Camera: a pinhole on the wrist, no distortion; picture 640 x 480 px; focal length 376.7 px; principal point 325.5 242.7 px. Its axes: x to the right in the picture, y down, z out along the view. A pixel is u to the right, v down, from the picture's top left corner.
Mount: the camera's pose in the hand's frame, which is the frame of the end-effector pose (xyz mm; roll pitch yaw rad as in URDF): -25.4 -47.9 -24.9 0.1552 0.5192 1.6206
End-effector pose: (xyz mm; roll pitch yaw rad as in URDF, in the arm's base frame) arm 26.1 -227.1 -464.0 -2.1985 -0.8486 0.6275
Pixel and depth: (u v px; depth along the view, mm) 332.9 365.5 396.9
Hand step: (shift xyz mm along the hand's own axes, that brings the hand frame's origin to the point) -102.3 159.8 329.0
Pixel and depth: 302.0 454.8 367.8
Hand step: -181.7 120.8 329.8
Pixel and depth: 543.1 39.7 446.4
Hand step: 259.8 391.1 197.8
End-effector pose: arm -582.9 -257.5 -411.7 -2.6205 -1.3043 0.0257
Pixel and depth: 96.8 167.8 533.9
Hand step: 163.2 -66.4 579.7
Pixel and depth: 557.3 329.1 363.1
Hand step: -70.4 328.7 186.9
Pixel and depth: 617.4 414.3 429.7
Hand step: -177.8 459.9 204.7
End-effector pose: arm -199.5 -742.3 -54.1 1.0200 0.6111 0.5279
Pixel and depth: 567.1 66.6 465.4
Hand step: 237.7 436.4 197.0
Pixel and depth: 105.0 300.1 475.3
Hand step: -23.3 -50.8 530.6
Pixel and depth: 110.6 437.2 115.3
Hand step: -66.5 -46.0 114.6
